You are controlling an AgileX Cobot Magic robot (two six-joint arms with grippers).
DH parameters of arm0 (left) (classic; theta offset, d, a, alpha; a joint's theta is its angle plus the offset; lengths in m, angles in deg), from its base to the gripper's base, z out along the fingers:
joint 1: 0 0.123 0 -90
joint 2: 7.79 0 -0.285 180
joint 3: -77.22 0 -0.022 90
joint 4: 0 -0.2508 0 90
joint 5: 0 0 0.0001 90
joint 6: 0 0.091 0 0
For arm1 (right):
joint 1: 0 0.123 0 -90
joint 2: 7.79 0 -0.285 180
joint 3: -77.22 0 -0.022 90
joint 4: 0 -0.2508 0 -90
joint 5: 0 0 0.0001 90
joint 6: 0 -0.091 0 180
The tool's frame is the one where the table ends.
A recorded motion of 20 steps. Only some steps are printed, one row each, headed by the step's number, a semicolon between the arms.
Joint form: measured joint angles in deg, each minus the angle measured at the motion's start. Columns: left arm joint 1, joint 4, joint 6, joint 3, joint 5, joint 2; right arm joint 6, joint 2, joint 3, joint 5, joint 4, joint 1.
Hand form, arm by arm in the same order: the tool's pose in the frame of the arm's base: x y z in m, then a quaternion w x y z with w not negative. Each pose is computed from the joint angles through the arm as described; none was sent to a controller.
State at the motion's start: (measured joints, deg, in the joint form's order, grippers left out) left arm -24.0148 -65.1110 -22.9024 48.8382 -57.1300 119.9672; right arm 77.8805 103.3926 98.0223 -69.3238 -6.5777 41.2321
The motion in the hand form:
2: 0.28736 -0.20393 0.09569 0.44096 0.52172 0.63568 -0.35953; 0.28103 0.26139 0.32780 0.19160 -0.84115 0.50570 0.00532
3: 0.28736 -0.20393 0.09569 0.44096 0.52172 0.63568 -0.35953; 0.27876 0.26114 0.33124 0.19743 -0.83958 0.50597 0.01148
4: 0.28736 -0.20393 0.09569 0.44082 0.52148 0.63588 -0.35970; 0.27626 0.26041 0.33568 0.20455 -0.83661 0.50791 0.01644
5: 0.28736 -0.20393 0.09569 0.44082 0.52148 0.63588 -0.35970; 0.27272 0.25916 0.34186 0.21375 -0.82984 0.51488 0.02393
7: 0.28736 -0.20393 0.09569 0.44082 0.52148 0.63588 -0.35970; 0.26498 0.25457 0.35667 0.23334 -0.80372 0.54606 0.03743
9: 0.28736 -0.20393 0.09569 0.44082 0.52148 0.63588 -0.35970; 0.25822 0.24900 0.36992 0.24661 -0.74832 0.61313 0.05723
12: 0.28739 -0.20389 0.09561 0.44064 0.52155 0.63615 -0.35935; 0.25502 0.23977 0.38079 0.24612 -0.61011 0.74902 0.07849
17: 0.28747 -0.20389 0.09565 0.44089 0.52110 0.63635 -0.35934; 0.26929 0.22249 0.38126 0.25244 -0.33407 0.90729 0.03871
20: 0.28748 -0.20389 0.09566 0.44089 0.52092 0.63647 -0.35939; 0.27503 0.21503 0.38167 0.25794 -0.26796 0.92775 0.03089
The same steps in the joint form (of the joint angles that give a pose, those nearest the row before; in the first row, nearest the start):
2: 0.00 0.00 0.00 0.00 -0.05 0.00; 0.25 -0.50 0.00 0.00 -1.08 0.00
3: 0.00 0.00 0.00 0.00 -0.05 0.00; 0.25 -0.99 0.00 -0.06 -1.97 0.00
4: 0.00 0.00 -0.04 0.00 -0.05 0.00; -0.04 -1.63 0.00 -0.06 -2.71 0.00
5: 0.00 0.00 -0.04 0.00 -0.05 0.00; -1.07 -2.54 0.00 -0.11 -3.66 0.00
7: 0.00 0.00 -0.04 0.00 -0.05 0.00; -5.86 -4.77 0.00 -0.11 -4.79 0.00
9: 0.00 0.00 -0.04 0.00 -0.05 0.00; -16.31 -6.86 0.00 -0.11 -4.97 0.00
12: 0.00 0.00 -0.04 0.00 0.00 0.00; -39.89 -8.77 0.00 -0.24 -1.67 0.00
17: 0.00 0.06 -0.04 0.00 0.00 0.00; -79.26 -8.91 0.00 -0.29 12.96 -0.11
20: 0.00 0.08 -0.06 0.00 0.00 0.00; -86.87 -8.91 0.00 -0.47 15.73 -0.98

